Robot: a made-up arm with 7 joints. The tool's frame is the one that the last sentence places.
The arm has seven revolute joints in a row. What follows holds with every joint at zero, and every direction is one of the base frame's.
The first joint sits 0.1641 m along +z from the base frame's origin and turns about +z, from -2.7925 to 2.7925 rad.
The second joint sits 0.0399 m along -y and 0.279 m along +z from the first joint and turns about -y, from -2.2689 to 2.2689 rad.
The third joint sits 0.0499 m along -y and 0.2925 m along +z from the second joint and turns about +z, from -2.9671 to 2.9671 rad.
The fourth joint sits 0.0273 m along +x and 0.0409 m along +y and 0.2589 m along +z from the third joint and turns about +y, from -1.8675 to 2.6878 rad.
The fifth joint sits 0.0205 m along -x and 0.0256 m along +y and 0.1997 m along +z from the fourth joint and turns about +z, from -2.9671 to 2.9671 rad.
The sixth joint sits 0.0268 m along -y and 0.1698 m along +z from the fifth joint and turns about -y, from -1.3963 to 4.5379 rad.
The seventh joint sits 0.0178 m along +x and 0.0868 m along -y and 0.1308 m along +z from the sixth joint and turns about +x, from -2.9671 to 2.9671 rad.
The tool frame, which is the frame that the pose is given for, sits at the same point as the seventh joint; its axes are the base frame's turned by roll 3.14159, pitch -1.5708 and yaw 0 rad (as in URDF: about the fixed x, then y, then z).
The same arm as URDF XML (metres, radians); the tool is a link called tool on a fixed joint. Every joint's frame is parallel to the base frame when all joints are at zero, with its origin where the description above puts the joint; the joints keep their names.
<robot name="arm">
  <link name="base_link"/>
  <link name="link1"/>
  <link name="link2"/>
  <link name="link3"/>
  <link name="link4"/>
  <link name="link5"/>
  <link name="link6"/>
  <link name="link7"/>
  <link name="tool"/>
  <joint name="joint 1" type="revolute">
    <parent link="base_link"/>
    <child link="link1"/>
    <origin xyz="0 0 0.1641" rpy="0 0 0"/>
    <axis xyz="0 0 1"/>
    <limit lower="-2.7925" upper="2.7925"/>
  </joint>
  <joint name="joint 2" type="revolute">
    <parent link="link1"/>
    <child link="link2"/>
    <origin xyz="0 -0.0399 0.279" rpy="0 0 0"/>
    <axis xyz="0 -1 0"/>
    <limit lower="-2.2689" upper="2.2689"/>
  </joint>
  <joint name="joint 3" type="revolute">
    <parent link="link2"/>
    <child link="link3"/>
    <origin xyz="0 -0.0499 0.2925" rpy="0 0 0"/>
    <axis xyz="0 0 1"/>
    <limit lower="-2.9671" upper="2.9671"/>
  </joint>
  <joint name="joint 4" type="revolute">
    <parent link="link3"/>
    <child link="link4"/>
    <origin xyz="0.0273 0.0409 0.2589" rpy="0 0 0"/>
    <axis xyz="0 1 0"/>
    <limit lower="-1.8675" upper="2.6878"/>
  </joint>
  <joint name="joint 5" type="revolute">
    <parent link="link4"/>
    <child link="link5"/>
    <origin xyz="-0.0205 0.0256 0.1997" rpy="0 0 0"/>
    <axis xyz="0 0 1"/>
    <limit lower="-2.9671" upper="2.9671"/>
  </joint>
  <joint name="joint 6" type="revolute">
    <parent link="link5"/>
    <child link="link6"/>
    <origin xyz="0 -0.0268 0.1698" rpy="0 0 0"/>
    <axis xyz="0 -1 0"/>
    <limit lower="-1.3963" upper="4.5379"/>
  </joint>
  <joint name="joint 7" type="revolute">
    <parent link="link6"/>
    <child link="link7"/>
    <origin xyz="0.0178 -0.0868 0.1308" rpy="0 0 0"/>
    <axis xyz="1 0 0"/>
    <limit lower="-2.9671" upper="2.9671"/>
  </joint>
  <joint name="tool_fixed" type="fixed">
    <parent link="link7"/>
    <child link="tool"/>
    <origin xyz="0 0 0" rpy="3.1416 -1.5708 0"/>
  </joint>
</robot>

